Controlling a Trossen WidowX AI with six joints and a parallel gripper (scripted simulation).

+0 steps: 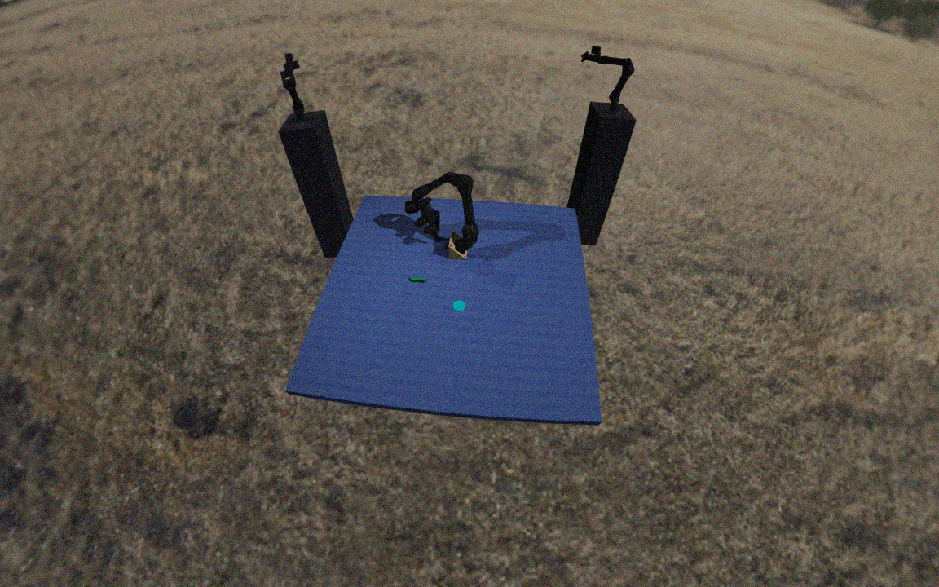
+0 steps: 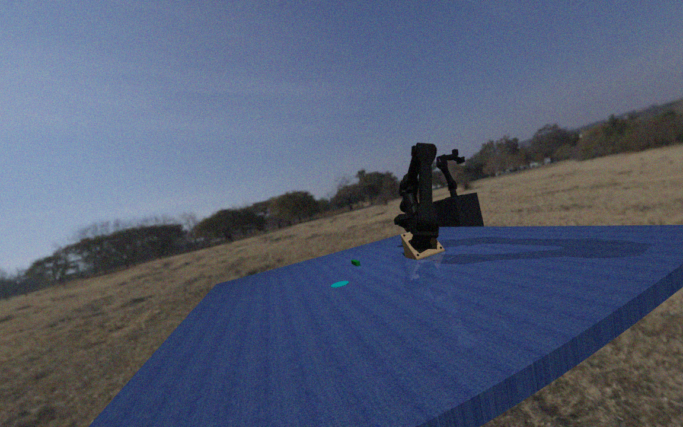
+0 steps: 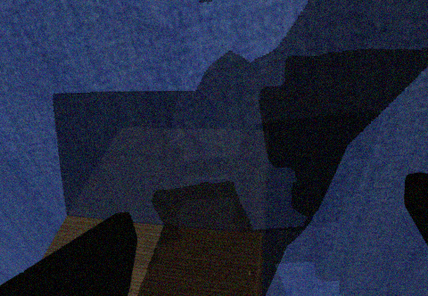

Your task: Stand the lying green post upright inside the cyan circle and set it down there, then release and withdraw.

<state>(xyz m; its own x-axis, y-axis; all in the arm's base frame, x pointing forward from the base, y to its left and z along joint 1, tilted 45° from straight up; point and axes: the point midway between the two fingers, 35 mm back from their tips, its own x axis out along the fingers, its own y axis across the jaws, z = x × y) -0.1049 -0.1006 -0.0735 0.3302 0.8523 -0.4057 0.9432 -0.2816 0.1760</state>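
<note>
My gripper tip is now 27 cm short of the green post, 10 cm to the left of it and 4 cm above it. Also, from my gripper tip: cyan circle: 43 cm ahead, 10 cm to the left, 4 cm below.
</note>
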